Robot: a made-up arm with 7 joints.
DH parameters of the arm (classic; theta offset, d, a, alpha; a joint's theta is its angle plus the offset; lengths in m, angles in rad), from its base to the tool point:
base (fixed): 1.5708 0.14 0 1.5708
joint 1: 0 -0.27 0.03 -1.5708
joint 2: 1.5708 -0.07 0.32 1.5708
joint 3: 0 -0.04 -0.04 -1.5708
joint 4: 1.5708 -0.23 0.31 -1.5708
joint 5: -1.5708 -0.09 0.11 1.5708
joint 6: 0 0.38 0.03 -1.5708
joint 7: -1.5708 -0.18 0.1 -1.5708
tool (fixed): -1.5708 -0.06 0 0
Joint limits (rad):
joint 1: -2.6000..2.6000
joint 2: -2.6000..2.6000
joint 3: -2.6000..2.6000
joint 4: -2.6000..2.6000
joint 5: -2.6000..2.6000
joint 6: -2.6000..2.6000
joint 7: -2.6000..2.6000
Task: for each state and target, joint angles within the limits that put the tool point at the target. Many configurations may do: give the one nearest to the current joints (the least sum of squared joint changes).
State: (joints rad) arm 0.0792 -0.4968 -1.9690 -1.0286 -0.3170 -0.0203 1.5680
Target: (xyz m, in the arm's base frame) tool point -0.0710 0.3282 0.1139
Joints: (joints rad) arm -0.0848 -1.1958 -1.9434 -0.9870 -0.2326 -0.1577 1.5016
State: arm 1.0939 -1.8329 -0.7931 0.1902 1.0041 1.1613 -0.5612
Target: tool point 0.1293 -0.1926 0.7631
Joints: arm 1.8250 -2.5842 -0.6131 -0.1516 1.0700 1.1575 -0.4172
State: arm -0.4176 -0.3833 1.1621 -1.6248 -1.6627 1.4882 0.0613
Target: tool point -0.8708 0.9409 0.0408
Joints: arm -0.0494 -0.8800 1.4663 -1.6263 -1.8026 1.3916 -0.0022
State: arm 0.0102 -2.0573 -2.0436 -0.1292 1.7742 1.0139 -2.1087
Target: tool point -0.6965 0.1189 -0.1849
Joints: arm -0.0207 -1.9195 -2.5445 -0.5244 1.7704 0.8417 -2.0980
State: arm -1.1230 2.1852 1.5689 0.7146 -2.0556 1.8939 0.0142
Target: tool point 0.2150 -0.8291 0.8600
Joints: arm -1.0835 1.7121 1.5987 0.9146 -2.2992 1.9238 0.1271
